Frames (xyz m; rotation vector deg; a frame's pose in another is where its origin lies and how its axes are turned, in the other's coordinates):
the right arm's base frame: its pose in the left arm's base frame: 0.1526 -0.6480 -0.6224 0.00 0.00 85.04
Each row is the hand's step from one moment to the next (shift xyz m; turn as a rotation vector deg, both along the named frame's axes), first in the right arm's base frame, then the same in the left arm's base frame.
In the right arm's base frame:
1: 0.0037 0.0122 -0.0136 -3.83 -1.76 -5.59
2: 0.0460 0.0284 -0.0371 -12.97 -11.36 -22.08
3: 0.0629 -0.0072 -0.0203 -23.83 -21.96 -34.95
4: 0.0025 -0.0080 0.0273 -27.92 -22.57 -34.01
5: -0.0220 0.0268 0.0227 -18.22 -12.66 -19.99
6: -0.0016 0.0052 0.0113 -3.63 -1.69 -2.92
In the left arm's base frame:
1: -0.0118 0.0047 -0.0136 1.42 -3.97 -5.59
2: -0.0243 0.0483 -0.0371 10.20 -13.90 -22.08
3: 0.0126 0.0620 -0.0203 19.82 -25.64 -34.95
4: 0.0082 0.0018 0.0273 20.07 -29.77 -34.01
5: -0.0286 -0.0196 0.0227 11.04 -19.25 -19.99
6: -0.0053 -0.0011 0.0113 1.37 -3.76 -2.92

